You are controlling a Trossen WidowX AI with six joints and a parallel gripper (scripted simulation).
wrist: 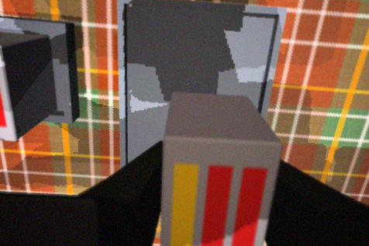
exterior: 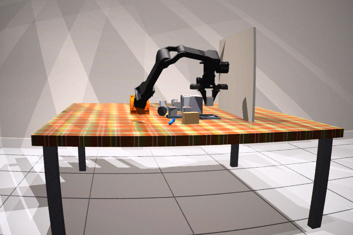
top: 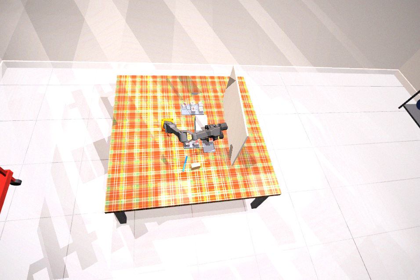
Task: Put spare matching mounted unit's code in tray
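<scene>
Now: the flat blue-grey tray 70 mm below my gripper tip. Also, from my gripper tip: small cardboard box 210 mm to the right, 120 mm behind, 50 mm below; mounted unit 170 mm to the left, 70 mm behind, 20 mm below; black tape roll 230 mm behind, 70 mm to the left, 50 mm below.
</scene>
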